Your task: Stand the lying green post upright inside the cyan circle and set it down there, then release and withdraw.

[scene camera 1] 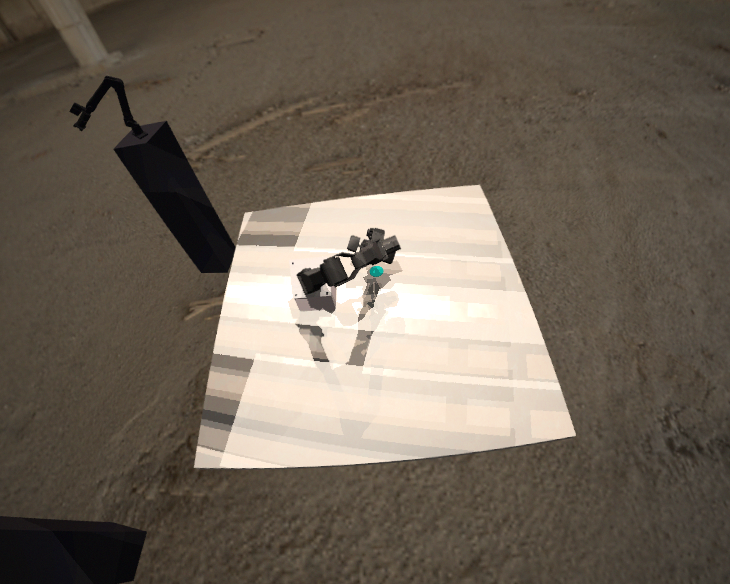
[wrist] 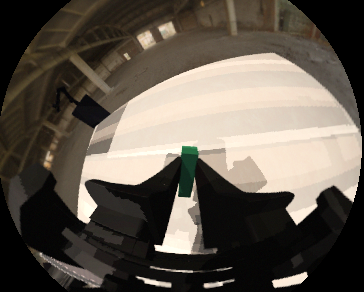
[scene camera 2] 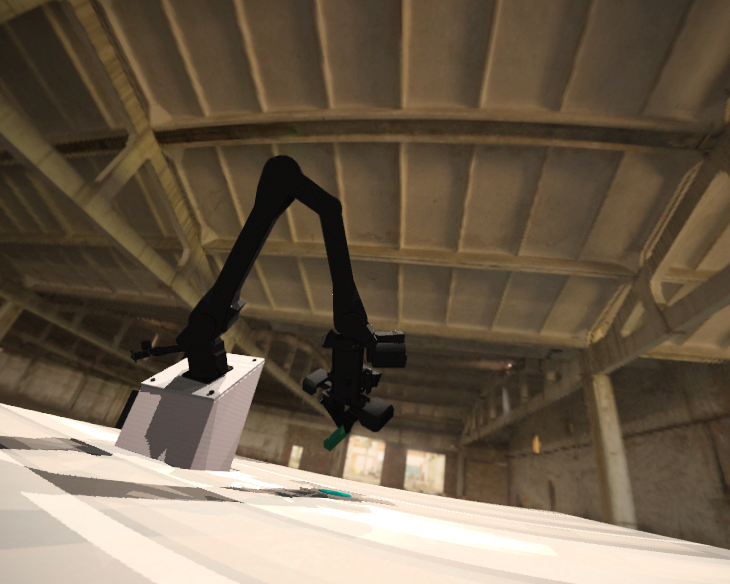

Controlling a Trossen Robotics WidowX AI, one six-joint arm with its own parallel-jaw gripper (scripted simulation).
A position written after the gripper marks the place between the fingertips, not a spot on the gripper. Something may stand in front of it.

Note:
The gripper (scene camera 2: 344, 430) carries a green post (wrist: 189, 155).
The gripper is seen too in the wrist view (wrist: 188, 161).

